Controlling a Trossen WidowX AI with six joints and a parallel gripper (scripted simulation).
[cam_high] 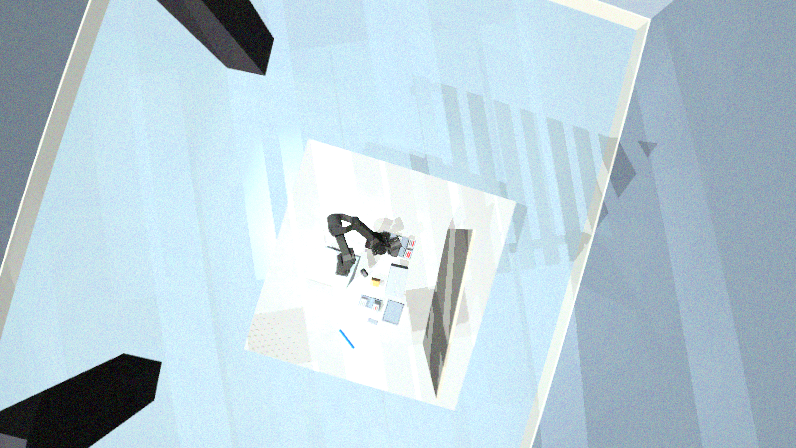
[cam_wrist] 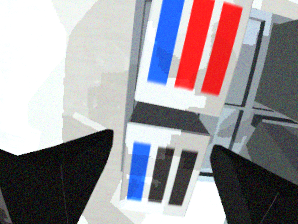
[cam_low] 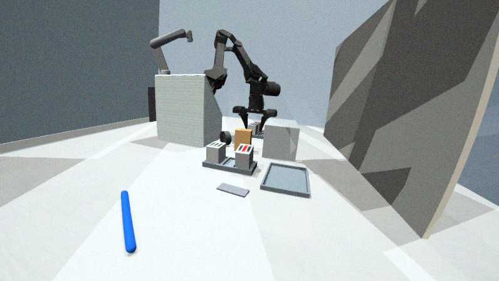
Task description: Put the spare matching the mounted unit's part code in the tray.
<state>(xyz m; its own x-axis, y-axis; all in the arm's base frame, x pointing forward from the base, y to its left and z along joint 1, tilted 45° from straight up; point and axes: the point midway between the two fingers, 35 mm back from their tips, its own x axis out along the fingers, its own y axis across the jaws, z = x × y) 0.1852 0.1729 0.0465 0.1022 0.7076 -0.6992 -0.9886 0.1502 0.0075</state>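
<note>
Right now the grey tray is 14 cm ahead of my gripper tip, 37 cm to the right of it and 2 cm below it. The rest, counted from my gripper tip: grey spare block (2 cm above); then mounted unit (12 cm ahead, 16 cm to the right, 3 cm above); then orange box (21 cm to the right, 1 cm above).
</note>
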